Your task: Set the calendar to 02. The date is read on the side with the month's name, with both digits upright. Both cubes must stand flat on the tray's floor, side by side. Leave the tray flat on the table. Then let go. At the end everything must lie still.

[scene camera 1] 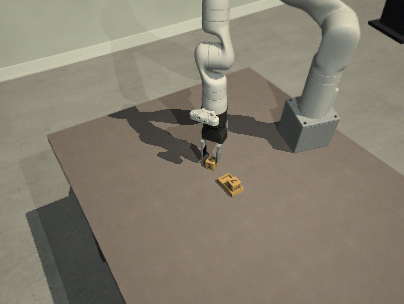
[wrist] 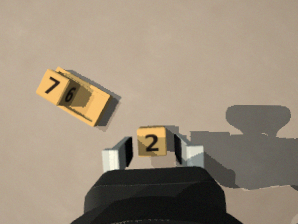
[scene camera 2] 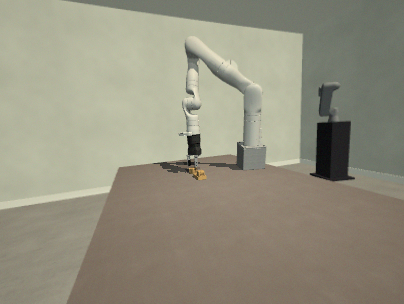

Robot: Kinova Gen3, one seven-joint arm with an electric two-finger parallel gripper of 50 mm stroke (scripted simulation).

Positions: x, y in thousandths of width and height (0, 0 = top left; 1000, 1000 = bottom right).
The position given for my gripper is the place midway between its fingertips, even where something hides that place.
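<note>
Visible: an orange cube (wrist: 508, 623), together with my gripper (wrist: 515, 650).
</note>
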